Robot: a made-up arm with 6 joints.
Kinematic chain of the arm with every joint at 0, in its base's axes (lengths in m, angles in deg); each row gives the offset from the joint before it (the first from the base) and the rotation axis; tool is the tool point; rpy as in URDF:
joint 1: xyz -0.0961 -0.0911 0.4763 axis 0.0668 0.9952 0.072
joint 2: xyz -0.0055 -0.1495 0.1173 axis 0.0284 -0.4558 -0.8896
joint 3: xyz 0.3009 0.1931 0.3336 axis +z
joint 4: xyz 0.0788 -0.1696 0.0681 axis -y
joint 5: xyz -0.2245 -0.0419 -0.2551 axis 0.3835 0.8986 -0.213
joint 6: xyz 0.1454 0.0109 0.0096 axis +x
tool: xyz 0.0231 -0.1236 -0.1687 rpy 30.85 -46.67 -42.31
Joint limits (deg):
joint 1: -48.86..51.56
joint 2: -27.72..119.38
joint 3: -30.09..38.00
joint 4: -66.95..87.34
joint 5: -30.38..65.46
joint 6: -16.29..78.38
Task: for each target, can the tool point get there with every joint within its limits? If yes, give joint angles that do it. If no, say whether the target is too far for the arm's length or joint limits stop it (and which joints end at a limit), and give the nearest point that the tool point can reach.
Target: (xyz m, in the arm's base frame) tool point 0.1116 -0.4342 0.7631
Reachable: yes | joints -24.01 46.93 22.23 4.28 16.66 49.99
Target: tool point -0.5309 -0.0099 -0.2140
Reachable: no: joint limits stop it (at a limit: joint 1, joint 2, joint 3, joint 6) | nearest point -0.5439 -0.0557 0.2409 | short by 0.457 m
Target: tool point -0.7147 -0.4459 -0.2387
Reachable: no: joint limits stop it (at a limit: joint 1, joint 2, joint 3, joint 4, joint 6) | nearest point -0.7518 -0.4902 0.1423 | short by 0.385 m
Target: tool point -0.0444 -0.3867 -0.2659
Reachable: no: joint limits stop it (at a limit: joint 1, joint 5) | nearest point 0.1575 -0.2397 0.0280 | short by 0.386 m
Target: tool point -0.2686 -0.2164 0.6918
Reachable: yes | joints -33.12 25.54 23.85 -39.30 44.28 69.09
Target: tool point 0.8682 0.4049 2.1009
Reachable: no: too far | nearest point 0.4031 0.0646 1.3215 | short by 0.969 m
